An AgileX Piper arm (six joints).
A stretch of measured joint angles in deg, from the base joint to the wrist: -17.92 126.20 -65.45 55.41 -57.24 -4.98; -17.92 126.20 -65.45 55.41 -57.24 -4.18; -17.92 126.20 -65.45 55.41 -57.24 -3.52; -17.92 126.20 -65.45 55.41 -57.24 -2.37; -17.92 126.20 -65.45 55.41 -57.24 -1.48; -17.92 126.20 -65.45 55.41 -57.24 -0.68; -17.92 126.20 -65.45 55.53 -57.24 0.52; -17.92 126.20 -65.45 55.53 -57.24 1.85; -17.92 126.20 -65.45 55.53 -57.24 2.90; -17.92 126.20 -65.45 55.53 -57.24 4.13; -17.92 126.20 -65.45 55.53 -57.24 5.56; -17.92 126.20 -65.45 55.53 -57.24 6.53; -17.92 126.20 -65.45 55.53 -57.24 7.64; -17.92 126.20 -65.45 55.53 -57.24 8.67
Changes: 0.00 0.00 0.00 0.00 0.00 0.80; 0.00 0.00 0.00 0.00 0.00 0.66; 0.00 0.00 0.00 0.00 0.00 1.15; 0.00 0.00 0.00 0.00 0.00 0.89; 0.00 0.00 0.00 0.00 0.00 0.80; 0.00 0.00 0.00 0.12 0.00 1.20; 0.00 0.00 0.00 0.00 0.00 1.33; 0.00 0.00 0.00 0.00 0.00 1.05; 0.00 0.00 0.00 0.00 0.00 1.23; 0.00 0.00 0.00 0.00 0.00 1.43; 0.00 0.00 0.00 0.00 0.00 0.97; 0.00 0.00 0.00 0.00 0.00 1.11; 0.00 0.00 0.00 0.00 0.00 1.03
